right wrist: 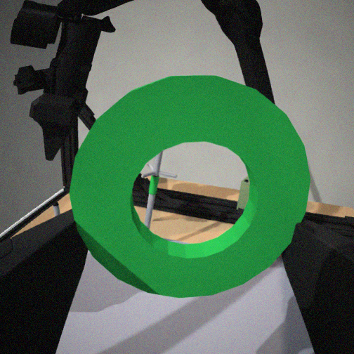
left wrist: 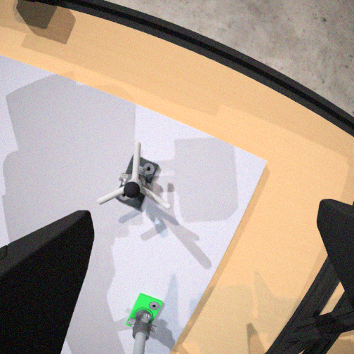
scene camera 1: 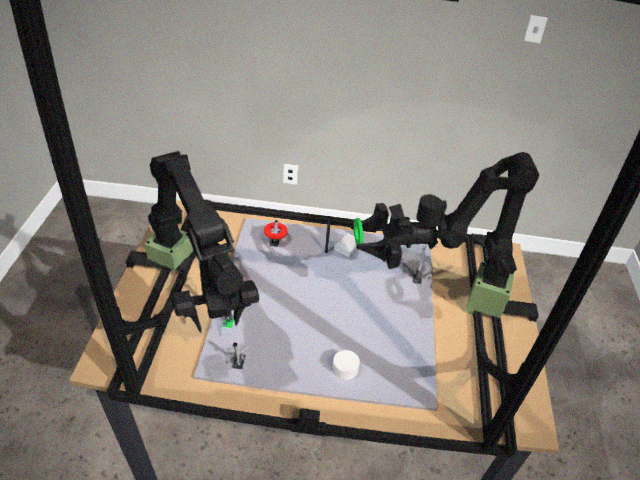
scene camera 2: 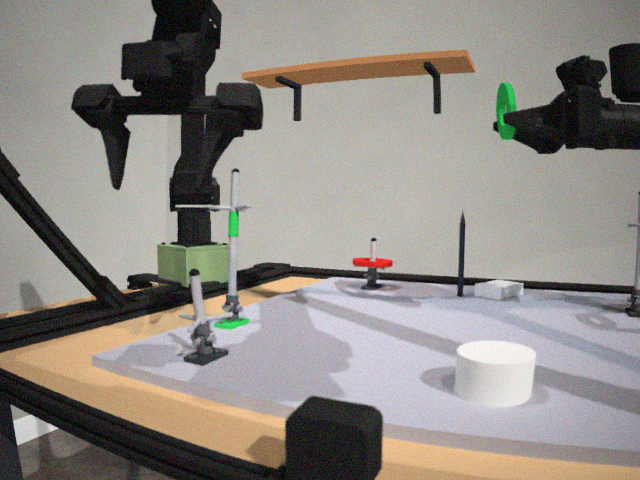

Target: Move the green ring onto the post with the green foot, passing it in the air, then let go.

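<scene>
The green ring is held upright on edge in the air, its hole facing sideways. My right gripper is shut on it, above the far edge of the mat. The tall post with the green foot stands upright on the mat's left side, with thin prongs above its green band. It shows through the ring's hole in the right wrist view. My left gripper is open and empty, pointing down over that side; its arm partly hides the post in scene camera 1.
A short black-footed post stands near the green foot. A red ring sits around another post. A dark spike, a white box, a white cylinder and a right-hand post also stand there.
</scene>
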